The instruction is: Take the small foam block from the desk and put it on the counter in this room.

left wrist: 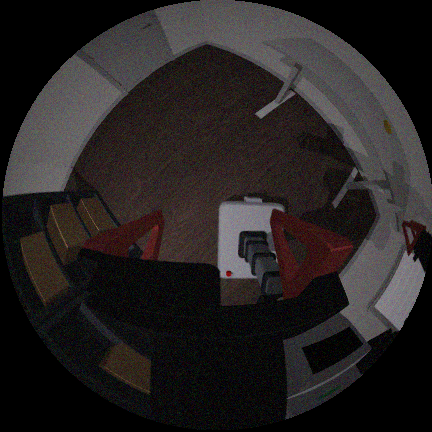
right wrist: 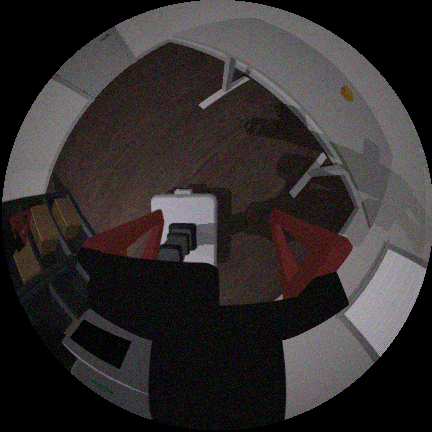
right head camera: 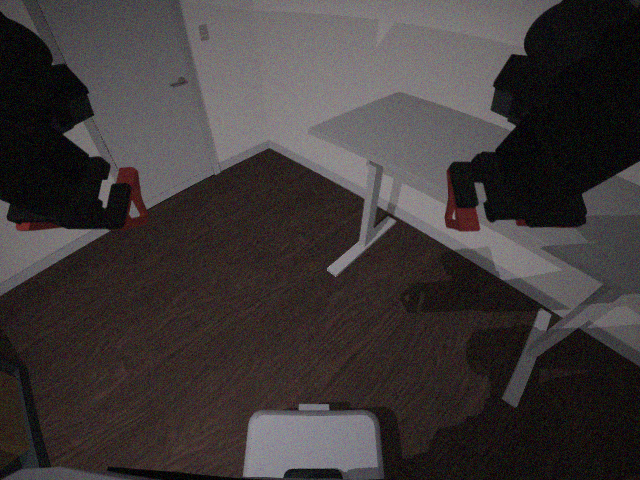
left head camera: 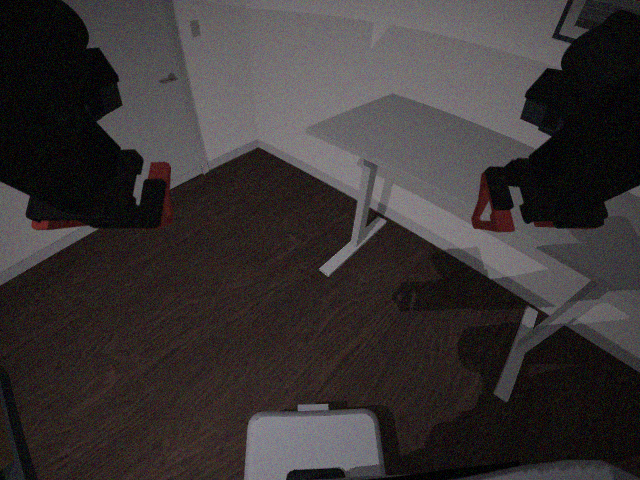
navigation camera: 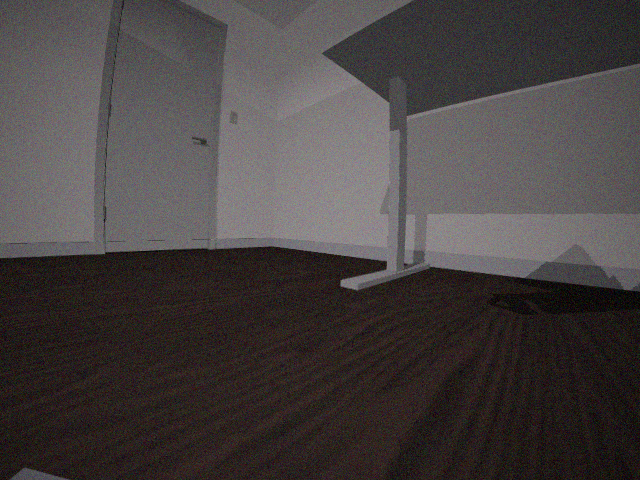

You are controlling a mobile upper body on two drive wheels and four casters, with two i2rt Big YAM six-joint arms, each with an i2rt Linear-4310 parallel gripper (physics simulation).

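Frame: origin at the left arm's base, x right, y ahead, z up, level; metres.
Where they show: left gripper, fingertip midpoint: [left wrist: 216, 214] [right wrist: 26, 211] [right head camera: 113, 219] [left head camera: 134, 218]; right gripper, fingertip midpoint: [left wrist: 406, 221] [right wrist: 216, 214] [right head camera: 482, 221] [left head camera: 505, 222].
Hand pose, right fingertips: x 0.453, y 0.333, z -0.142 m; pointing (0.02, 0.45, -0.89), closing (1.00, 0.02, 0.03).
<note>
Things, the pixels of their top centre, and the offset from my right fingertips. "spot": a spot on its surface instead. Level surfaces: height alone.
- desk at its surface level: dz -0.318 m
- small yellow thing at its top centre: [right wrist: 348, 91] [left wrist: 388, 125] dy +0.630, dx +0.704, dz -0.273 m
- desk leg at a spot on its surface: [navigation camera: 397, 206] spot: dy +1.074, dx +0.100, dz -0.951 m
The desk [left head camera: 403, 129] [right head camera: 408, 124] [left wrist: 345, 75] [right wrist: 280, 60] has a pale grey top on white T-shaped legs; its dark underside shows in the navigation camera. A small yellow thing [left wrist: 387, 126] [right wrist: 346, 93], possibly the foam block, lies on the desk top at the right of both wrist views. My left gripper [left head camera: 111, 222] [left wrist: 216, 214] is open and empty, high above the floor, apart from the desk. My right gripper [left head camera: 532, 222] [right wrist: 216, 214] is open and empty; it overlaps the desk in the head views but is not at the yellow thing. I cannot identify the counter.
A dark shelf unit [right head camera: 31, 413] with brown boxes [left wrist: 65, 232] [right wrist: 44, 230] stands at the left. A closed grey door [right head camera: 139, 87] [navigation camera: 160, 144] is in the wall left of the corner. My white base [left head camera: 315, 439] shows at the bottom. A desk leg [navigation camera: 397, 206] stands ahead.
</note>
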